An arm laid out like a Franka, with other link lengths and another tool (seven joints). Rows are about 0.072 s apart.
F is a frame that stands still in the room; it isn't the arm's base.
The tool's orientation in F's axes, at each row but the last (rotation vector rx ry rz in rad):
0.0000 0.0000 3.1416
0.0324 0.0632 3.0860
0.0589 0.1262 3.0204
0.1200 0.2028 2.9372
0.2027 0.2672 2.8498
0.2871 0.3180 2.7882
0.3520 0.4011 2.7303
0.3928 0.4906 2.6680
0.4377 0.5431 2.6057
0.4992 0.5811 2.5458
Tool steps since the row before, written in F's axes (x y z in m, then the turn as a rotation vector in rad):
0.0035 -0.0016 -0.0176 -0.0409 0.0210 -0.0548
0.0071 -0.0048 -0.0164 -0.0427 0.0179 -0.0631
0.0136 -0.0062 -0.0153 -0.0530 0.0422 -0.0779
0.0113 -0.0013 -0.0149 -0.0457 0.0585 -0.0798
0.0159 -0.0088 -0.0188 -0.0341 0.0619 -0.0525
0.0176 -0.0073 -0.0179 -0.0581 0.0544 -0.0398
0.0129 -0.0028 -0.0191 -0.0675 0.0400 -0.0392
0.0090 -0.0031 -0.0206 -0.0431 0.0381 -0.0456
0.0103 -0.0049 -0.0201 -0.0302 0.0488 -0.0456
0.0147 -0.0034 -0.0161 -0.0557 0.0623 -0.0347
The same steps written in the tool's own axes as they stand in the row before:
-0.0035 0.0016 -0.0176 0.0409 -0.0210 -0.0548
-0.0077 0.0037 -0.0164 0.0424 -0.0182 -0.0633
-0.0148 0.0033 -0.0151 0.0550 -0.0423 -0.0765
-0.0123 -0.0030 -0.0138 0.0510 -0.0597 -0.0756
-0.0197 0.0005 -0.0171 0.0439 -0.0604 -0.0466
-0.0217 -0.0028 -0.0144 0.0657 -0.0434 -0.0414
-0.0164 -0.0076 -0.0146 0.0689 -0.0274 -0.0469
-0.0133 -0.0084 -0.0163 0.0453 -0.0363 -0.0449
-0.0154 -0.0084 -0.0151 0.0394 -0.0497 -0.0368
-0.0176 -0.0105 -0.0081 0.0699 -0.0458 -0.0347

